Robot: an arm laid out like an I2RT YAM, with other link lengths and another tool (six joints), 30 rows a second.
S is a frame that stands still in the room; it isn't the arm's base.
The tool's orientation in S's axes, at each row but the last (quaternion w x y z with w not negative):
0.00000, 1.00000, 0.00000, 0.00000
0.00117, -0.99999, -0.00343, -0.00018
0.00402, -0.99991, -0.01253, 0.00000
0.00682, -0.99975, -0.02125, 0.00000
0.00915, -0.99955, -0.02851, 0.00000
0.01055, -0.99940, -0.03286, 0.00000
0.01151, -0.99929, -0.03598, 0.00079
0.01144, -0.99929, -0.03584, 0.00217
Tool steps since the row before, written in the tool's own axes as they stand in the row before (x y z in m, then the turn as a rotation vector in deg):
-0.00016, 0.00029, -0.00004, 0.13, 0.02, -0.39
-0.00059, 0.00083, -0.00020, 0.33, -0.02, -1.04
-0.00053, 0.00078, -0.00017, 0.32, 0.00, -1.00
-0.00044, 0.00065, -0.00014, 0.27, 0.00, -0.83
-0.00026, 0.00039, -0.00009, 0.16, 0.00, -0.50
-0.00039, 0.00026, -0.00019, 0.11, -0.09, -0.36
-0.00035, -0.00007, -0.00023, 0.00, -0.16, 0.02
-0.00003, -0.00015, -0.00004, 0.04, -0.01, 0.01
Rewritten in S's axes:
-0.00016, -0.00029, 0.00004, 0.13, -0.02, 0.39
-0.00058, -0.00083, 0.00020, 0.33, 0.02, 1.04
-0.00051, -0.00079, 0.00016, 0.32, 0.00, 1.00
-0.00041, -0.00067, 0.00013, 0.27, 0.00, 0.83
-0.00024, -0.00041, 0.00008, 0.16, 0.00, 0.50
-0.00037, -0.00029, 0.00018, 0.10, 0.09, 0.36
-0.00035, 0.00004, 0.00023, -0.01, 0.16, -0.02
-0.00004, 0.00015, 0.00004, 0.04, 0.01, -0.01

